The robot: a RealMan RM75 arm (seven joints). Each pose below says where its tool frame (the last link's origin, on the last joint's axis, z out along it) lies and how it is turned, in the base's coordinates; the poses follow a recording.
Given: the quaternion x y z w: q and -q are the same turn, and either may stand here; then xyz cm.
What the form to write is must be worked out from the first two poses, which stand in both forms.
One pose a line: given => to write
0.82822, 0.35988, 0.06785, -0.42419, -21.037, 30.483, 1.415 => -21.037, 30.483, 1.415, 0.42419, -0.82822, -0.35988, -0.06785
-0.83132, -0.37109, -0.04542, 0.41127, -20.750, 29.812, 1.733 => -20.750, 29.812, 1.733, 0.41127, -0.83132, -0.37109, -0.04542
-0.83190, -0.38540, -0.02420, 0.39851, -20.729, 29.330, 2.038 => -20.729, 29.330, 2.038, 0.39851, -0.83190, -0.38540, -0.02420
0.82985, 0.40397, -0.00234, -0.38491, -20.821, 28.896, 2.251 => -20.821, 28.896, 2.251, 0.38491, -0.82985, -0.40397, 0.00234
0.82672, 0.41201, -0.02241, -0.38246, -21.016, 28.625, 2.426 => -21.016, 28.625, 2.426, 0.38246, -0.82672, -0.41201, 0.02241
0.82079, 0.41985, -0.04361, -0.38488, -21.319, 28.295, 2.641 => -21.319, 28.295, 2.641, 0.38488, -0.82079, -0.41985, 0.04361
